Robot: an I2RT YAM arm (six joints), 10 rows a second.
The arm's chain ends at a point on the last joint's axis. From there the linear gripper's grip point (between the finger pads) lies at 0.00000 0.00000 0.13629 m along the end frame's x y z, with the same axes.
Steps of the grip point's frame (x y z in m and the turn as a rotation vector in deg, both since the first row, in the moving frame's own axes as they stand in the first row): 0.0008, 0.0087, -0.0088, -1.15, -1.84, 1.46; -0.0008, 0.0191, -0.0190, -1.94, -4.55, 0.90; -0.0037, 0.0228, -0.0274, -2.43, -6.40, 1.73; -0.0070, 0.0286, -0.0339, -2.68, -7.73, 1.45; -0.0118, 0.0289, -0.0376, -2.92, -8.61, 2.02; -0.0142, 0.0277, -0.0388, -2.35, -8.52, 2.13; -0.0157, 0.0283, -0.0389, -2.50, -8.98, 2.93; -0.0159, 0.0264, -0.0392, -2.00, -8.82, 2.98
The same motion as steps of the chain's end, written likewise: 0.0052, 0.0060, -0.0087, -1.15, -1.84, 1.46; 0.0100, 0.0146, -0.0185, -1.94, -4.55, 0.90; 0.0116, 0.0173, -0.0264, -2.43, -6.40, 1.73; 0.0114, 0.0225, -0.0325, -2.68, -7.73, 1.45; 0.0087, 0.0223, -0.0359, -2.92, -8.61, 2.02; 0.0061, 0.0225, -0.0372, -2.35, -8.52, 2.13; 0.0057, 0.0229, -0.0371, -2.50, -8.98, 2.93; 0.0051, 0.0222, -0.0375, -2.00, -8.82, 2.98
